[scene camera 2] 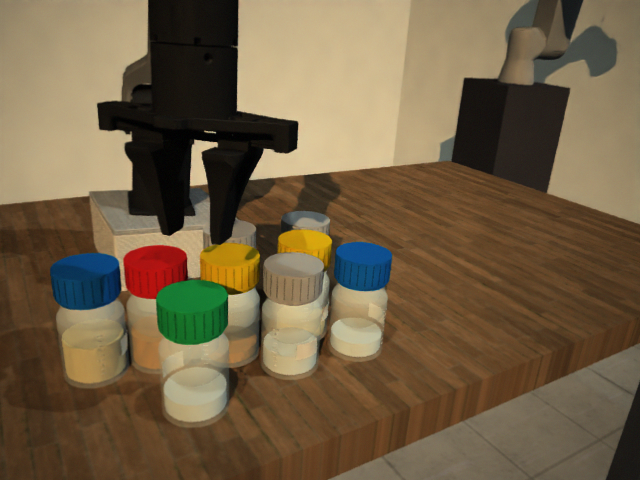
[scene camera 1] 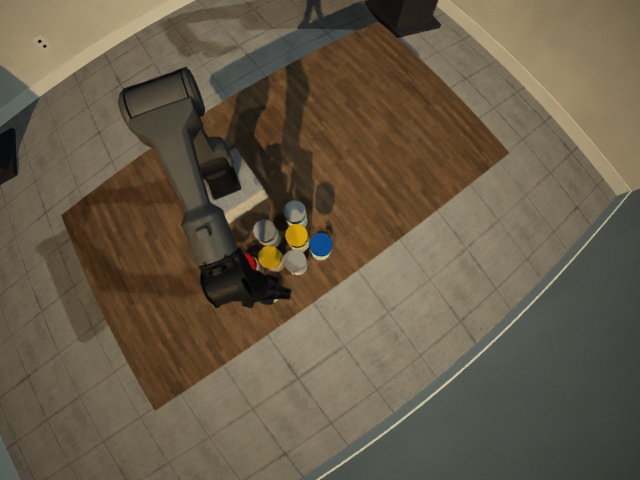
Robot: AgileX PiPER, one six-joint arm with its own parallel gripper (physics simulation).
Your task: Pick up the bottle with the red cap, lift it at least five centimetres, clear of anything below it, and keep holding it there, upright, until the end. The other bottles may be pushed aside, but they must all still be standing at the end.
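Note:
The bottle with the red cap (scene camera 1: 251,261) (scene camera 2: 155,272) stands upright on the table, between a blue-capped bottle (scene camera 2: 87,281) and a yellow-capped bottle (scene camera 1: 270,257) (scene camera 2: 230,267). In scene camera 1 the arm covers most of its cap. My gripper (scene camera 1: 285,293) (scene camera 2: 195,235) is open, with a gap between its fingers and no bottle between them. It points down, its fingertips above cap height; in scene camera 2 they show between the red and yellow caps. A green-capped bottle (scene camera 2: 191,312) stands in front, hidden under the gripper in scene camera 1.
Near the yellow-capped bottle stand grey-capped bottles (scene camera 1: 295,261) (scene camera 2: 293,279), another yellow-capped bottle (scene camera 1: 296,236) (scene camera 2: 305,248) and a blue-capped bottle (scene camera 1: 321,244) (scene camera 2: 362,266). All visible bottles are upright. A pale block (scene camera 1: 248,178) (scene camera 2: 155,248) lies behind them on the wooden table (scene camera 1: 392,103) (scene camera 2: 491,248).

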